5 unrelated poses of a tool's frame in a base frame.
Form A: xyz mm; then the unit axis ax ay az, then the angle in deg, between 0 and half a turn.
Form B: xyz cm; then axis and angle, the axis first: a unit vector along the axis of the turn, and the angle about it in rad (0 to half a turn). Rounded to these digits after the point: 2 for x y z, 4 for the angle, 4 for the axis.
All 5 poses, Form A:
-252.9 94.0 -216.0 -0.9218 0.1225 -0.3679 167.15
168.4 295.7 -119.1 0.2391 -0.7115 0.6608 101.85
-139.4 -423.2 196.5 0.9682 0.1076 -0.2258 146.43
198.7 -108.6 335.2 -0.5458 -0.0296 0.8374 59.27
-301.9 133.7 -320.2 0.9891 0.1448 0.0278 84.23
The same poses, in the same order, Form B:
-25.29 9.40 -21.60 -0.9218 0.1225 -0.3679 2.9173
16.84 29.57 -11.91 0.2391 -0.7115 0.6608 1.7776
-13.94 -42.32 19.65 0.9682 0.1076 -0.2258 2.5557
19.87 -10.86 33.52 -0.5458 -0.0296 0.8374 1.0345
-30.19 13.37 -32.02 0.9891 0.1448 0.0278 1.4701

